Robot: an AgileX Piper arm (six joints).
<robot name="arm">
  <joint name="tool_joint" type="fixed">
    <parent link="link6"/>
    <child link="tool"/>
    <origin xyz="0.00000 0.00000 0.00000"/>
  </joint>
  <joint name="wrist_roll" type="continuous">
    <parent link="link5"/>
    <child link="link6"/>
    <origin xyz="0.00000 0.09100 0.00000" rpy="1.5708 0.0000 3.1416"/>
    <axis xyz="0 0 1"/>
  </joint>
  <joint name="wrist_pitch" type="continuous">
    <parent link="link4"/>
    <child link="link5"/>
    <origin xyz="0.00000 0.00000 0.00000" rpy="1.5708 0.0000 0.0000"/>
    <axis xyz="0 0 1"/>
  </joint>
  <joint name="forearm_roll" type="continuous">
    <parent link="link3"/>
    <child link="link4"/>
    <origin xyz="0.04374 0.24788 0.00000" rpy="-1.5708 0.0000 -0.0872"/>
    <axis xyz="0 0 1"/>
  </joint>
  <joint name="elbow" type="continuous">
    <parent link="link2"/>
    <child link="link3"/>
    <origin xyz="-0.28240 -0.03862 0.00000" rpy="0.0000 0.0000 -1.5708"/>
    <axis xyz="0 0 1"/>
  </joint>
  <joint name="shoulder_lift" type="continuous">
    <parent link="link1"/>
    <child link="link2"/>
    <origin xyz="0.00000 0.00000 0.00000" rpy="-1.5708 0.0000 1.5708"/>
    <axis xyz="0 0 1"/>
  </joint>
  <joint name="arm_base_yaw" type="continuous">
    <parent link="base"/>
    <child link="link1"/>
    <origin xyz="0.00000 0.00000 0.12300" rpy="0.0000 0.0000 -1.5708"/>
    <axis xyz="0 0 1"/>
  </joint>
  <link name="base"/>
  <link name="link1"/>
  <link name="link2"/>
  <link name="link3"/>
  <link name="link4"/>
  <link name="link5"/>
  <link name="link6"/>
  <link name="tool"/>
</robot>
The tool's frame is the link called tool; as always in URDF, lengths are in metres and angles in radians. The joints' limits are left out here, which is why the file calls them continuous.
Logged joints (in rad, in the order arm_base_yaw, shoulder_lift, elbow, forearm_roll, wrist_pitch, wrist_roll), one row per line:
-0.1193 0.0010 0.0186 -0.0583 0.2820 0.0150
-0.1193 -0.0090 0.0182 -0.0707 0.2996 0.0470
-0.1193 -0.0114 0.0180 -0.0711 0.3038 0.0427
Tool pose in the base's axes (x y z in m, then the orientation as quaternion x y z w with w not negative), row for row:
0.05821 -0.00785 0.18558 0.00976 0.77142 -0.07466 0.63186
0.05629 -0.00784 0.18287 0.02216 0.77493 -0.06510 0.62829
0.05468 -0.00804 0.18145 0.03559 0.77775 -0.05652 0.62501
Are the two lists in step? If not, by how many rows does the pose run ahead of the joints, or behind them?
The pose runs 2 rows behind the joints: the pose in row i belongs to the joints in row i - 2.
